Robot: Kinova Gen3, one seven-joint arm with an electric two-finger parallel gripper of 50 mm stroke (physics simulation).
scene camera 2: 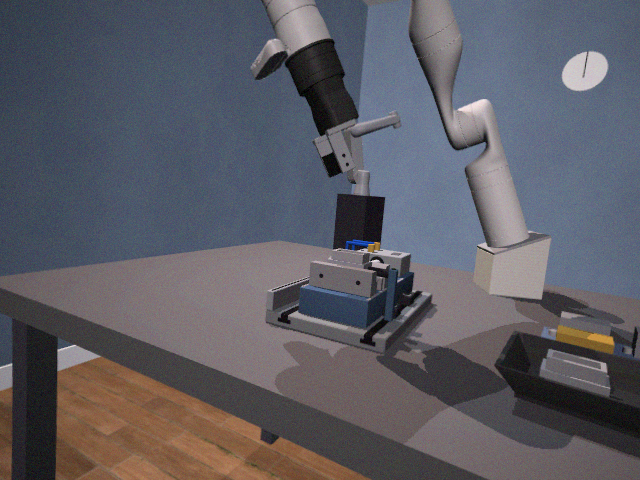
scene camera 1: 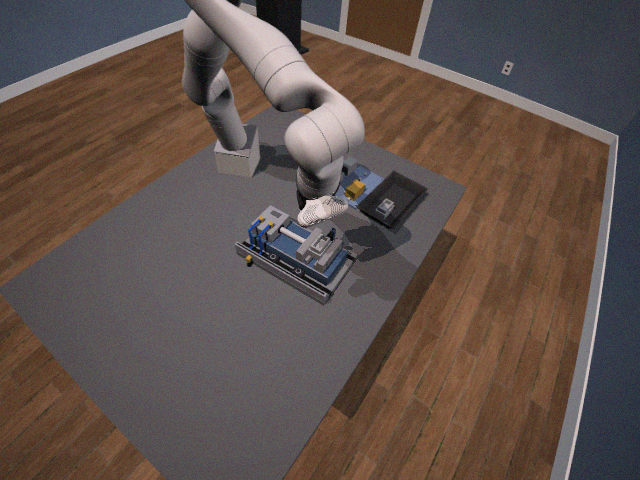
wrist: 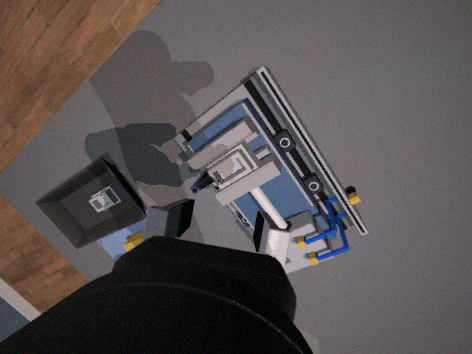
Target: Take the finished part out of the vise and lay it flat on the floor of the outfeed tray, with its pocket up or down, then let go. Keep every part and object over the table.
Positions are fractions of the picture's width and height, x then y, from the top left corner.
Scene:
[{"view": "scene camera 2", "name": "my gripper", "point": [0.53, 0.36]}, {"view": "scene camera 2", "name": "vise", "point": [0.55, 0.64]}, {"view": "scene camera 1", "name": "vise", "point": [0.44, 0.51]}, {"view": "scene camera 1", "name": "blue plate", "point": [0.58, 0.38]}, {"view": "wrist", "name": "my gripper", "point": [0.47, 0.62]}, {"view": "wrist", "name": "vise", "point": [0.60, 0.54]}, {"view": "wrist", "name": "blue plate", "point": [0.24, 0.69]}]

